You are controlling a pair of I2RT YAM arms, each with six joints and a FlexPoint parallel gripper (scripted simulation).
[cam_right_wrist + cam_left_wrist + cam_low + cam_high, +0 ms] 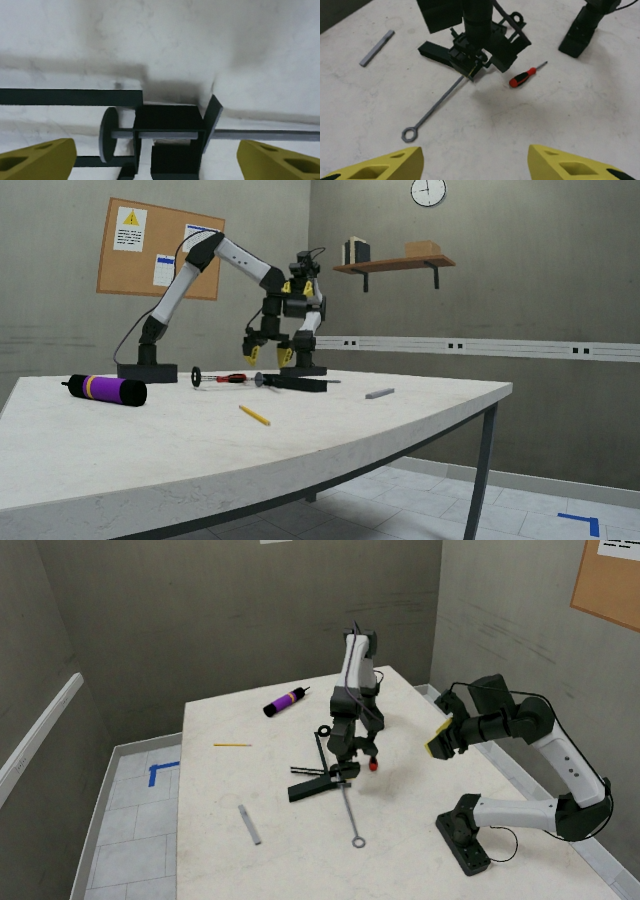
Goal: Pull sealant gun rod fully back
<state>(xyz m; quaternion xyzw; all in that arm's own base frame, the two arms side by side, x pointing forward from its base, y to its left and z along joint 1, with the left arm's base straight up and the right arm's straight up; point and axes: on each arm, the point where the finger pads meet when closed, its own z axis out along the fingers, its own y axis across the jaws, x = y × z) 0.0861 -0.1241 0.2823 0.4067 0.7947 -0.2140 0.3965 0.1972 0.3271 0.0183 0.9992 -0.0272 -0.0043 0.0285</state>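
Note:
The thumb plate is 50 mm below my right hand, 40 mm to the left of it and 20 mm ahead of it. From my right hand the other things lie so: grey bar (330 mm ahead, 90 mm to the left, 60 mm below); then red-handled tool (130 mm behind, 80 mm to the right, 50 mm below); then grey rod (110 mm to the left, 50 mm below, 30 mm ahead).

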